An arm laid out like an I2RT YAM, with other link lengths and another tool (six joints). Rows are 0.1 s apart.
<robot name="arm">
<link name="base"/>
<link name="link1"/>
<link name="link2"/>
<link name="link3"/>
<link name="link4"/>
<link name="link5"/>
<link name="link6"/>
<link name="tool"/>
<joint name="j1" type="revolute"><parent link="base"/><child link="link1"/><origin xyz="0 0 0.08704"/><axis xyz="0 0 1"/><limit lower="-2.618" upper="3.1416"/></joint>
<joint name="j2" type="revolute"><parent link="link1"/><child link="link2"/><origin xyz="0.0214 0.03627 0.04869"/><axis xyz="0 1 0"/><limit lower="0" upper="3.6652"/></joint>
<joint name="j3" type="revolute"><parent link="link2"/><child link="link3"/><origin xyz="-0.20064 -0.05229 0"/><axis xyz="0 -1 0"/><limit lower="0" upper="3.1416"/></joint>
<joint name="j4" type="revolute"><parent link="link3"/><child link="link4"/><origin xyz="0.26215 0.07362 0.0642"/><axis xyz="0 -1 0"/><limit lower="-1.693" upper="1.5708"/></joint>
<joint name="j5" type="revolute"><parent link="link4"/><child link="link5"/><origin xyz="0.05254 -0.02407 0.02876"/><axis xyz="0 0 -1"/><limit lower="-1.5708" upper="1.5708"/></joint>
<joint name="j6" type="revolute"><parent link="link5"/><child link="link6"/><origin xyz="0.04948 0 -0.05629"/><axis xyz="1 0 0"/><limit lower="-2.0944" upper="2.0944"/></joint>
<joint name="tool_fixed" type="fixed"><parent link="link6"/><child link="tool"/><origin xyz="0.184 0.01 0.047" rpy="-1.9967 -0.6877 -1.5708"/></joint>
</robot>
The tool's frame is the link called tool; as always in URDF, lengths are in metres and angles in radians.
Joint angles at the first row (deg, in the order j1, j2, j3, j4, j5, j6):
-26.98 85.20 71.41 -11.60 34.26 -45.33
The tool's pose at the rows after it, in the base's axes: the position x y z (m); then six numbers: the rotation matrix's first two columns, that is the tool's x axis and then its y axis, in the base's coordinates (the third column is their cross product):
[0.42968, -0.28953, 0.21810, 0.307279, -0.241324, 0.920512, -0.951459, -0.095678, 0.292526]
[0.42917, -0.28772, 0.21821, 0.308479, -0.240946, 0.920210, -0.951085, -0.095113, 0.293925]
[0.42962, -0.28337, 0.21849, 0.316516, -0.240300, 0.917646, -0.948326, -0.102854, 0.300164]
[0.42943, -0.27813, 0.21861, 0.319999, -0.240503, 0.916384, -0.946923, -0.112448, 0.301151]
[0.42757, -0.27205, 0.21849, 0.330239, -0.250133, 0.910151, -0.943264, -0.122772, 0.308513]
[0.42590, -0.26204, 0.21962, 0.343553, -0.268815, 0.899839, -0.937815, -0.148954, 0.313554]
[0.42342, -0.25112, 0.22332, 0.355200, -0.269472, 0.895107, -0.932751, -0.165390, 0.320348]
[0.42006, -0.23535, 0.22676, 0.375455, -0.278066, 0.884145, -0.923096, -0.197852, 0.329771]
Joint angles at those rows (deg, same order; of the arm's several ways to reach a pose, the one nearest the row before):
-26.72 84.82 71.02 -11.85 34.49 -45.21
-26.43 84.56 70.84 -12.04 34.80 -45.12
-25.94 84.22 70.91 -12.81 34.89 -45.17
-25.45 83.46 70.43 -13.33 34.80 -45.03
-24.92 82.72 70.65 -15.41 34.73 -44.47
-24.35 81.64 71.43 -18.98 33.71 -43.47
-23.23 80.07 71.43 -21.31 33.84 -43.16
-21.91 78.16 71.90 -25.28 33.21 -42.50

